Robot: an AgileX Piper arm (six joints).
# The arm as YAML. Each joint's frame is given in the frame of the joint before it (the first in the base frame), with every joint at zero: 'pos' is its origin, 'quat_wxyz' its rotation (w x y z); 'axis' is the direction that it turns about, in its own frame. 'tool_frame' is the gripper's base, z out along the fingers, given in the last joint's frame.
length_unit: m
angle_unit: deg
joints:
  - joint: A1
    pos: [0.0, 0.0, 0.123]
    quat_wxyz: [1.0, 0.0, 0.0, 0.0]
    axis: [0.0, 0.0, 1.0]
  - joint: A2
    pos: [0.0, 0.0, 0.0]
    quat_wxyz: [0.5, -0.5, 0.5, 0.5]
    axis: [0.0, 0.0, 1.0]
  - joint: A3
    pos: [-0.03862, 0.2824, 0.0]
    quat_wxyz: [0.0, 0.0, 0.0, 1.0]
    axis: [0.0, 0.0, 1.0]
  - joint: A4
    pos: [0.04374, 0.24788, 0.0]
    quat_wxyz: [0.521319, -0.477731, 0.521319, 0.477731]
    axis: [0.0, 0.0, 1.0]
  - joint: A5
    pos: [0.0, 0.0, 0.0]
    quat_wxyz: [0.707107, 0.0, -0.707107, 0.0]
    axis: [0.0, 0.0, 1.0]
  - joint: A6
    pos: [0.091, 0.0, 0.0]
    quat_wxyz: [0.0, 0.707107, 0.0, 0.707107]
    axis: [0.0, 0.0, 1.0]
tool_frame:
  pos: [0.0, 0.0, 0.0]
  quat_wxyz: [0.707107, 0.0, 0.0, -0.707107]
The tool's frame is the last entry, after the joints.
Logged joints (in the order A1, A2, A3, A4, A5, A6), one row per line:
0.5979, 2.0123, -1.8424, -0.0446, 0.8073, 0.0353
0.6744, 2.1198, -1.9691, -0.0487, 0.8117, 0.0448
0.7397, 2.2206, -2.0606, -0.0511, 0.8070, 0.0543
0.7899, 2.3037, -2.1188, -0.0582, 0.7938, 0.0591
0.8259, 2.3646, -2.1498, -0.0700, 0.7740, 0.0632
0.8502, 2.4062, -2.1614, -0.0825, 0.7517, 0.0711
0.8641, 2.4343, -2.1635, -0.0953, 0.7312, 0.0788
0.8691, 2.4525, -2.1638, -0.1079, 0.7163, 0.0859
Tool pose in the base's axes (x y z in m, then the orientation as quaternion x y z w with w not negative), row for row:
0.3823, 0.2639, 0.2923, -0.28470, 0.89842, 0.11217, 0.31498
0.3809, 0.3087, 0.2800, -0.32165, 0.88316, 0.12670, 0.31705
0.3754, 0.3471, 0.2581, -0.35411, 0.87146, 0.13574, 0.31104
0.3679, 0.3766, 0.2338, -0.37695, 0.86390, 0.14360, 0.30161
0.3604, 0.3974, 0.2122, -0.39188, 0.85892, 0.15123, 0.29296
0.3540, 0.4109, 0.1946, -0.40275, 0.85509, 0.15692, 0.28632
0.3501, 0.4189, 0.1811, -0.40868, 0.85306, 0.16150, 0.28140
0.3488, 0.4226, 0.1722, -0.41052, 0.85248, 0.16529, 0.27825
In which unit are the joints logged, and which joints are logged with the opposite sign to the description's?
The joints are logged in radians. Opposite sign: A4, A6.
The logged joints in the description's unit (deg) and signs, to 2 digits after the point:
34.26, 115.30, -105.56, 2.56, 46.25, -2.02
38.64, 121.46, -112.82, 2.79, 46.51, -2.57
42.38, 127.23, -118.06, 2.93, 46.24, -3.11
45.26, 131.99, -121.40, 3.33, 45.48, -3.39
47.32, 135.48, -123.17, 4.01, 44.35, -3.62
48.71, 137.87, -123.84, 4.73, 43.07, -4.07
49.51, 139.48, -123.96, 5.46, 41.89, -4.51
49.80, 140.52, -123.98, 6.18, 41.04, -4.92

